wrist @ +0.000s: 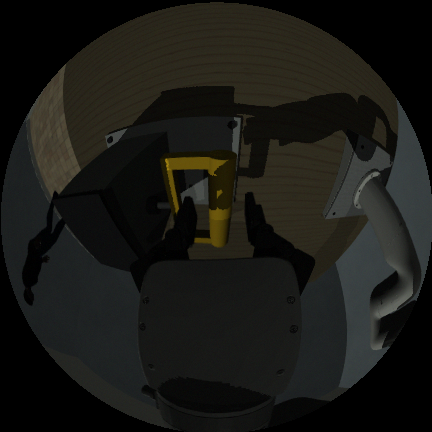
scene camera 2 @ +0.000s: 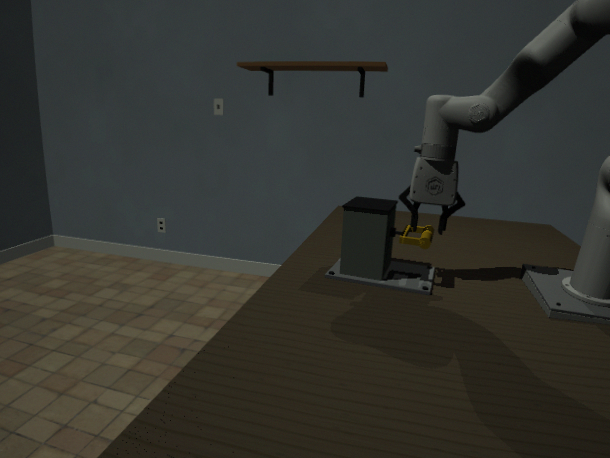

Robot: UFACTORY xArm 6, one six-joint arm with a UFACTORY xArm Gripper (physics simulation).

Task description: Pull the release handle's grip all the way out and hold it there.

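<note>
The release handle's yellow grip (scene camera 2: 426, 239) (wrist: 220, 222) is a round bar at the outer end of a yellow frame (scene camera 2: 413, 244) (wrist: 188, 163). A thin rod (wrist: 163, 205) joins the frame to a grey housing with a black top (scene camera 2: 366, 242) (wrist: 85, 217). A short length of rod shows between them. My gripper (scene camera 2: 428, 231) (wrist: 219, 204) is partly open and points down, with nothing clamped. In the wrist view one finger is on the housing side of the grip, over the frame's opening, and the other is beyond the grip, with gaps on both sides.
The housing stands on a grey base plate (scene camera 2: 407, 286) (wrist: 200, 126) with bolt holes, on the wooden table (scene camera 2: 280, 360) (wrist: 200, 55). The robot's own base plate (scene camera 2: 545, 295) (wrist: 340, 200) is to the right. A dark human figure (wrist: 34, 260) shows at the wrist view's left edge.
</note>
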